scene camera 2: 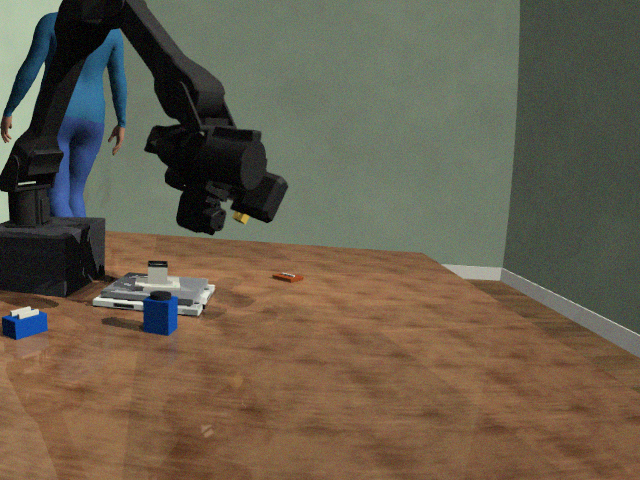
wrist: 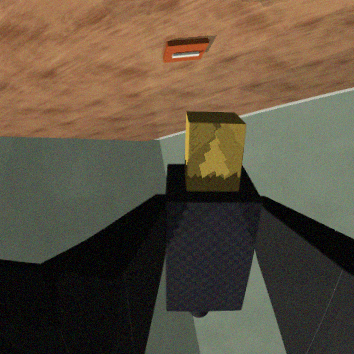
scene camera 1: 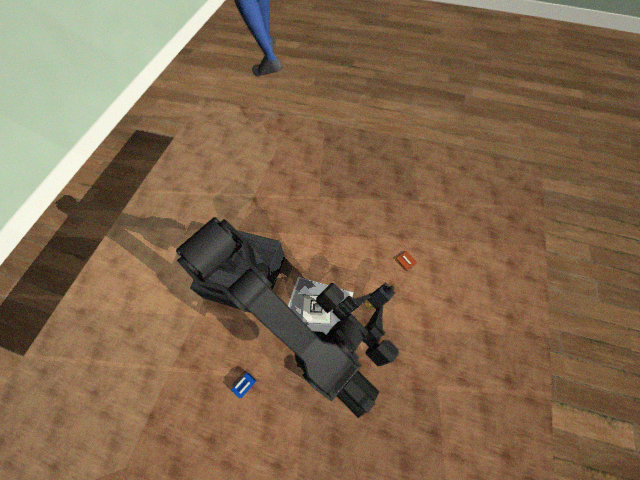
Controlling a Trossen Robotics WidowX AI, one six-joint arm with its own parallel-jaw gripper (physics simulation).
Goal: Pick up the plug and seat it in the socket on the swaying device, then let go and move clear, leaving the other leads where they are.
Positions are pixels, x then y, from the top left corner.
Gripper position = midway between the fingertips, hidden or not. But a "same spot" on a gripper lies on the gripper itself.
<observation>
gripper: scene camera 2 246, 202; wrist; scene camera 1
same spot on gripper: point(wrist: 105, 287) = point(scene camera 1: 365, 326)
same spot on device: point(scene camera 1: 304, 305) = point(scene camera 2: 137, 280)
</observation>
